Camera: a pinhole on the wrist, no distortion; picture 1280 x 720 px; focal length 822.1 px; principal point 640.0 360.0 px. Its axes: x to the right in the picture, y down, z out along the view. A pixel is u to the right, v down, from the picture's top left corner.
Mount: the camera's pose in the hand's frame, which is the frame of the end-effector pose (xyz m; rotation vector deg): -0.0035 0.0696 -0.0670 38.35 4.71 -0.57
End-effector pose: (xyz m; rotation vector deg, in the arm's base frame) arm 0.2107 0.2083 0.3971 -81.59 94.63 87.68
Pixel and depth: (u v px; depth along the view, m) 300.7 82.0 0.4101
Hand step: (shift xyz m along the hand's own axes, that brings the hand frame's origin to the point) -0.1472 -0.2964 0.1809
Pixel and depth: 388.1 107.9 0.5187
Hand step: -0.1298 -0.3796 0.2523
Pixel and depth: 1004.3 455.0 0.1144
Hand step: 0.0558 0.0099 0.0265
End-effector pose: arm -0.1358 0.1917 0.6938 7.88 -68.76 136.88
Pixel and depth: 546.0 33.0 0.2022
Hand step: -0.0147 -0.1193 0.0430
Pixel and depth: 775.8 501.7 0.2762
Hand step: 0.0638 -0.0636 0.1746
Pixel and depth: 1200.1 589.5 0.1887
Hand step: 0.1403 -0.0039 0.1028
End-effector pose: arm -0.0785 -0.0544 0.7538 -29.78 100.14 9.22
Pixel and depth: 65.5 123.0 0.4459
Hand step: -0.2862 -0.3131 0.2264
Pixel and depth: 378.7 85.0 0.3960
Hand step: -0.1048 -0.2820 0.1703
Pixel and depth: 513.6 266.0 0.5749
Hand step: -0.0520 -0.3400 0.3484
